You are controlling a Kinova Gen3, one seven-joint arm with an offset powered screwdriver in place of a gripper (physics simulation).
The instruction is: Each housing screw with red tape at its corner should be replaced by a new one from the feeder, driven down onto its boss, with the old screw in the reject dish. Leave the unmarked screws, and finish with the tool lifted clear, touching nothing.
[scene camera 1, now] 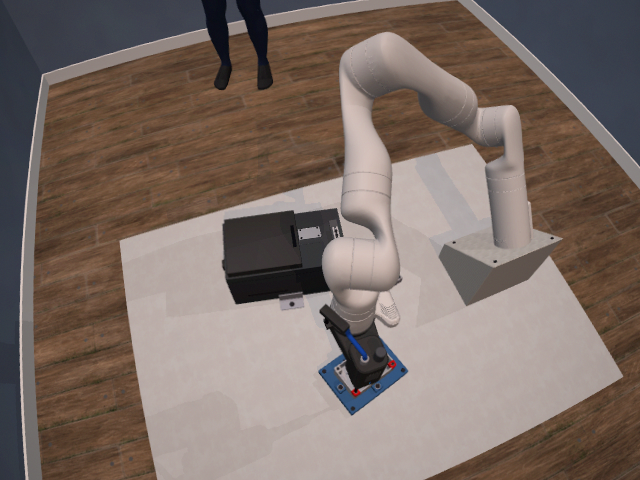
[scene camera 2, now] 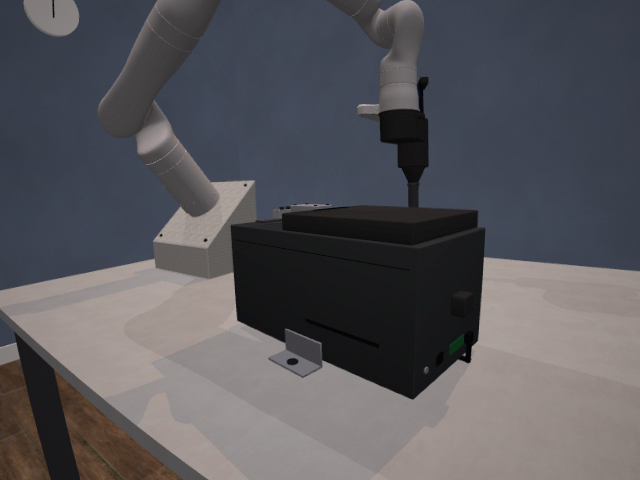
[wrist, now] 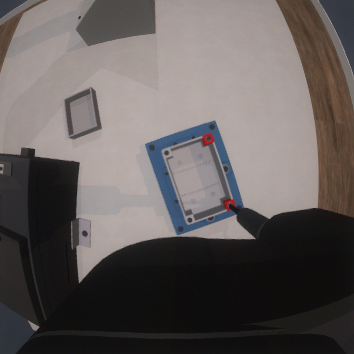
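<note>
The light grey housing lies in the blue fixture. One red-taped corner shows a dark round spot. The screwdriver tip is at the other red-taped corner; contact and any screw on it cannot be made out. In scene camera 2 the feeder hides the tip. Unmarked screws show dark heads at the two left corners. The reject dish is a grey open tray; no screw can be made out inside. The black feeder stands beside the fixture.
The robot's sloped grey base stands on the table. A metal bracket projects from the feeder's side at table level. The arm reaches over the table beside the feeder. A person's legs show beyond the table.
</note>
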